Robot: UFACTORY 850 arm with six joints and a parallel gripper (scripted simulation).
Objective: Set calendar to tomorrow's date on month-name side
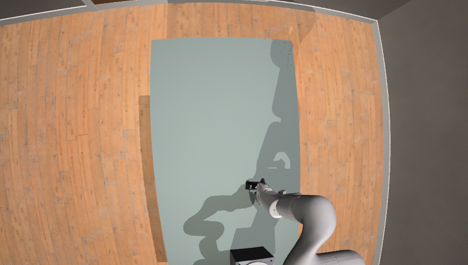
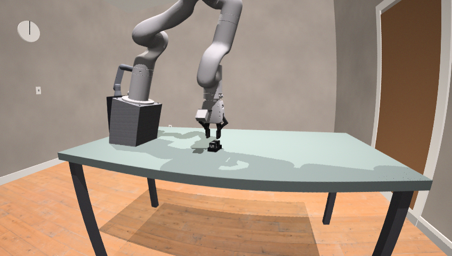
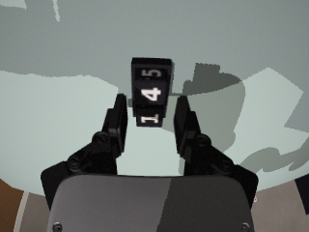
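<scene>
My gripper is now 50 mm above the black cube. The rest, counted from my hand: black tray: 20 mm to the left, 70 mm below.
</scene>
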